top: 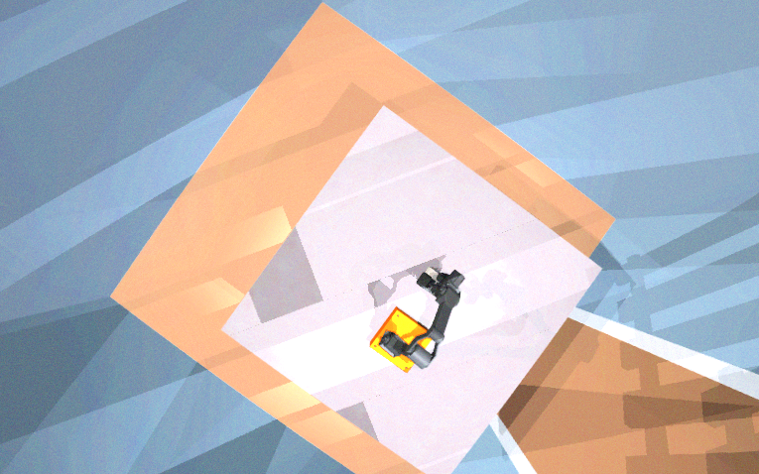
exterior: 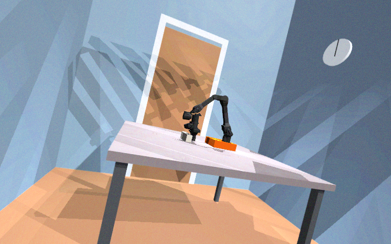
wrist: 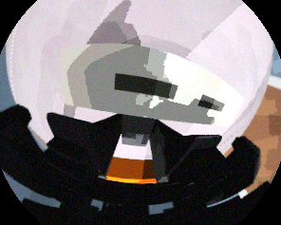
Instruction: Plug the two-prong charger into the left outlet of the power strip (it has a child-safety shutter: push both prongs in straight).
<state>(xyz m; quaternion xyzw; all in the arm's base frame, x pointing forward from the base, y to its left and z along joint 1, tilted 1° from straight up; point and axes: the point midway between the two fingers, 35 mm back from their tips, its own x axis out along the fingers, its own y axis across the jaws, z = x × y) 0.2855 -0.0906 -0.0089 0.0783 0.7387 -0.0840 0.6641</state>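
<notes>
My gripper tip is 20 mm short of the two-prong charger and 10 mm below it.
</notes>
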